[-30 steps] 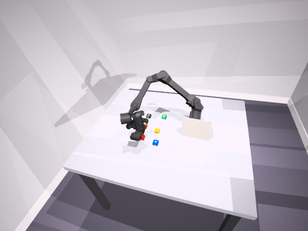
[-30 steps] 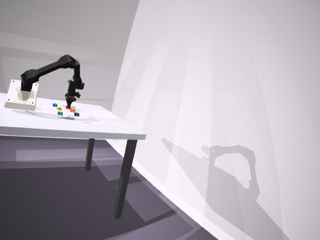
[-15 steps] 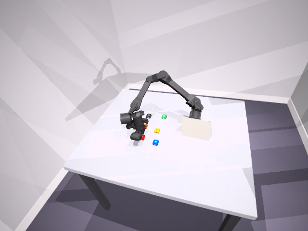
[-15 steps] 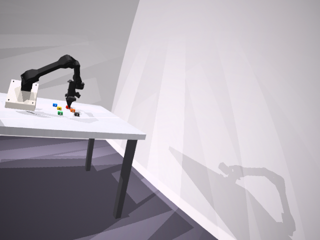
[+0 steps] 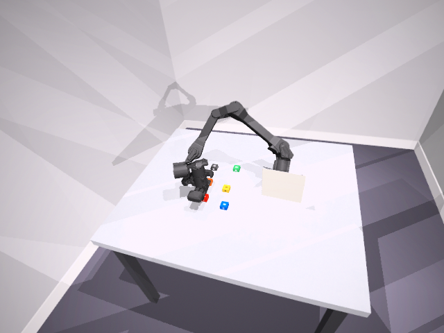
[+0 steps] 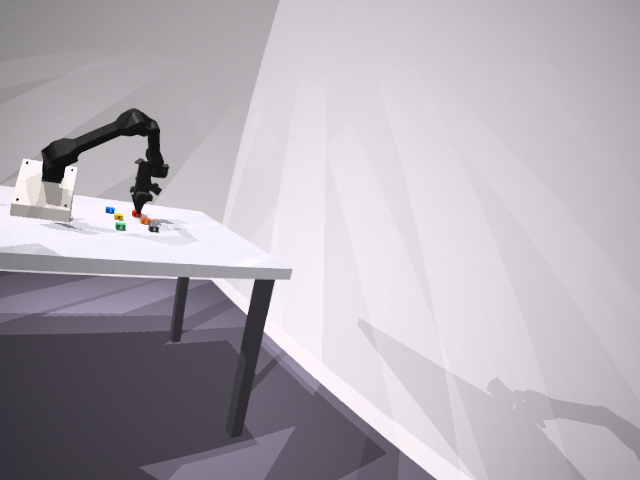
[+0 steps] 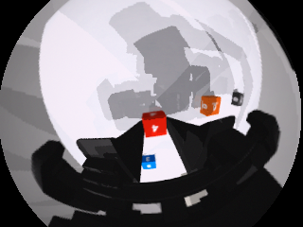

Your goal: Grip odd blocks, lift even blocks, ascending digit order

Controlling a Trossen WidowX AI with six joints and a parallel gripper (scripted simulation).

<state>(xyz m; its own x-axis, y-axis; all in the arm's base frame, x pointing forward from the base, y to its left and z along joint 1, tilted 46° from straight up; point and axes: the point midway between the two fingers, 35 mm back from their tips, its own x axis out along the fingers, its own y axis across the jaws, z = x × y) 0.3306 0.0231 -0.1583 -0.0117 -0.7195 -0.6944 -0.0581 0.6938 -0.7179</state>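
Right now the orange block is 2 cm ahead of my gripper tip and 11 cm to the right of it. The rest, counted from my gripper tip: yellow block (8 cm behind, 9 cm to the right); red block (right at my gripper tip); blue block (11 cm behind, 2 cm to the left).
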